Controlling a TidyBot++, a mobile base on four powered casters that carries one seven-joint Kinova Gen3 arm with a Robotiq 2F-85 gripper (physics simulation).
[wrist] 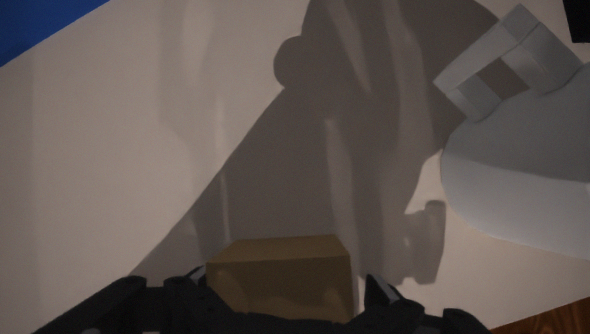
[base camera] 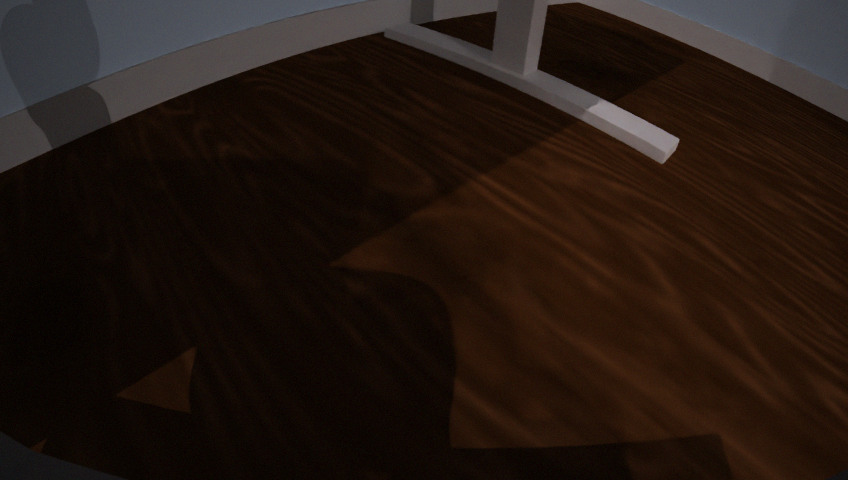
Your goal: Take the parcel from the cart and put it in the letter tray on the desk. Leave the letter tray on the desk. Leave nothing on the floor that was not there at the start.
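Frame: origin at the arm's base, x ahead, y left, z up, level; millimetres.
Seen in the pictures: gripper, fingertip midpoint: [wrist: 293, 283].
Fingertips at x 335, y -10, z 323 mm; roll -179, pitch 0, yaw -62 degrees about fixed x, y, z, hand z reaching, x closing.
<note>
Pixels of each thing's top centre, then the offset from my fingertips to it. "spot": a spot on its surface instead. Level surfaces: height alone.
- brown box, surface spot: [wrist: 280, 287] spot: 12 mm ahead, 12 mm left, 50 mm up
- pale top, its level: 0 mm up
- black thing, surface spot: [wrist: 580, 20] spot: 245 mm ahead, 71 mm right, 8 mm up
- pale grey mug, surface spot: [wrist: 520, 160] spot: 104 mm ahead, 39 mm right, 62 mm up
- flat blue thing, surface spot: [wrist: 35, 25] spot: 45 mm ahead, 248 mm left, 8 mm up
- Wooden floor, its level: 720 mm down
- white leg, surface spot: [base camera: 518, 35] spot: 594 mm ahead, 141 mm right, 617 mm down
The parcel, a brown box [wrist: 280, 287], shows at the bottom middle of the wrist view, over a pale top [wrist: 100, 150]. My gripper [wrist: 293, 283] is open, with one dark finger on each side of the box and a narrow gap at the right finger. The near part of the box is hidden behind the gripper. A black thing [wrist: 580, 20] is cut off at the top right corner; it may be the letter tray, but too little of it shows to tell. The cart cannot be made out in either view.
A pale grey mug [wrist: 520, 160] stands at the right of the wrist view, its handle towards the upper left. A flat blue thing [wrist: 35, 25] is at the top left. Wooden floor [wrist: 560, 320] shows past the edge. In the base view a white leg [base camera: 518, 35] stands on a long foot [base camera: 630, 127] near the walls.
</note>
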